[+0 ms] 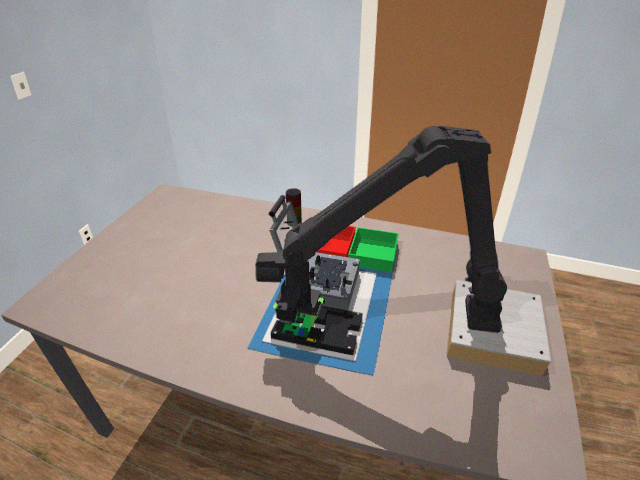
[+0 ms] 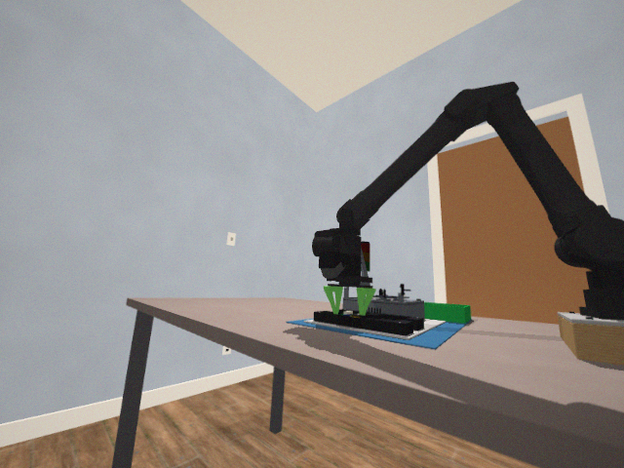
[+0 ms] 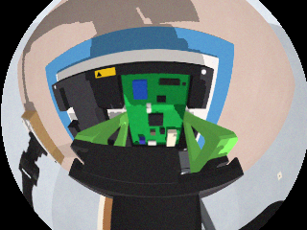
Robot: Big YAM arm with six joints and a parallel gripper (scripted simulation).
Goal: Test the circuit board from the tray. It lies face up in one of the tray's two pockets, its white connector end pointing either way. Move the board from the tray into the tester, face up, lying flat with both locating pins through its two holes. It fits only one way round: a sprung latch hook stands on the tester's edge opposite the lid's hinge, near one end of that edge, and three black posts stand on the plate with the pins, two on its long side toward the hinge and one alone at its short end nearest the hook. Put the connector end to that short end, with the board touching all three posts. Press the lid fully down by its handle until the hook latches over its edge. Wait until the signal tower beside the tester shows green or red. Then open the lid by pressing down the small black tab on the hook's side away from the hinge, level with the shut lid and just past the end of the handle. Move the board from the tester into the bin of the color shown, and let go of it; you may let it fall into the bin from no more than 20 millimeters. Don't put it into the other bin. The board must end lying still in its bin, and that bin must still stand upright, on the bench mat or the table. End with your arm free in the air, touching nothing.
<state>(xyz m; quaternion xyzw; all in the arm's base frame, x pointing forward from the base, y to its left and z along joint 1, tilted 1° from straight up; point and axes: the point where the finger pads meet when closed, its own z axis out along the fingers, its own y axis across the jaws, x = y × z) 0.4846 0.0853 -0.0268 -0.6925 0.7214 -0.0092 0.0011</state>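
My hand is right at the green circuit board. From my hand the other things lie so: red bin 37 cm to the right, 1 cm below, 1 cm behind; then tester plate 16 cm to the right, 5 cm above, 4 cm behind; then tester lid 17 cm to the right, 16 cm above, 8 cm ahead.
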